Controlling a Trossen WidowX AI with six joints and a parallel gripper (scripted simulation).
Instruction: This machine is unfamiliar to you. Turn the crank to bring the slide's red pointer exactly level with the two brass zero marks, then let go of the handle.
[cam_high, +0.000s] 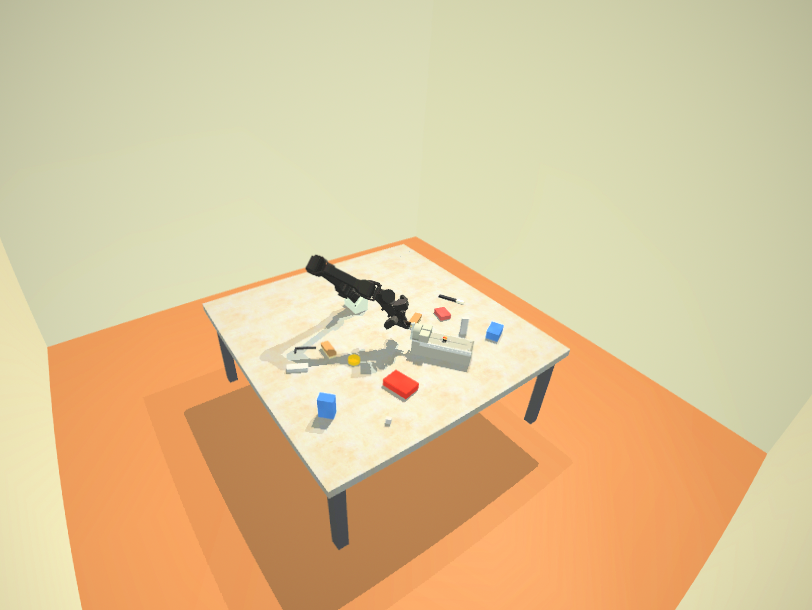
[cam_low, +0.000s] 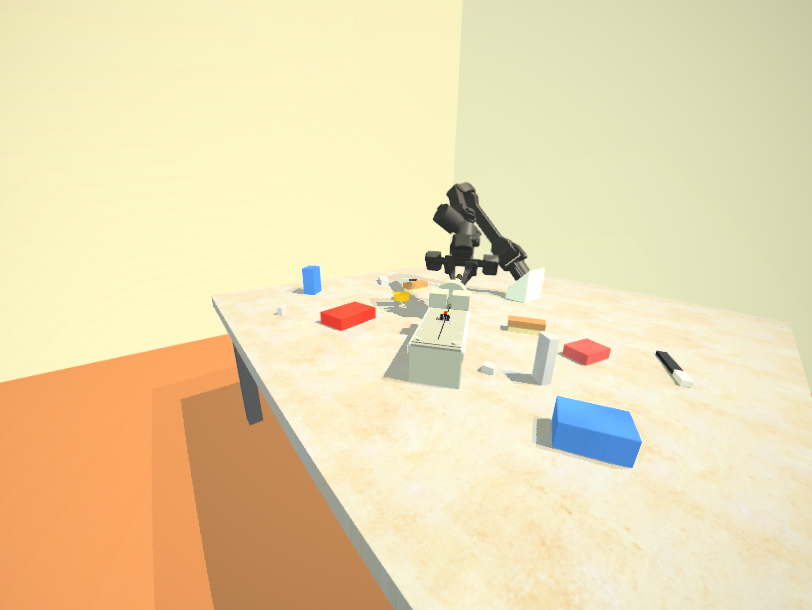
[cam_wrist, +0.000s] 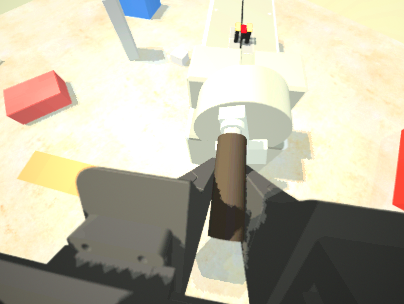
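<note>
Right now the crank is 10 mm above my gripper tip. From my gripper tip the other things lie so: brown crank handle (30 mm above, 10 mm to the right, 10 mm behind); red pointer (130 mm ahead, 90 mm to the left, 10 mm below); yellow disc (260 mm to the right, 80 mm below, 30 mm behind).
</note>
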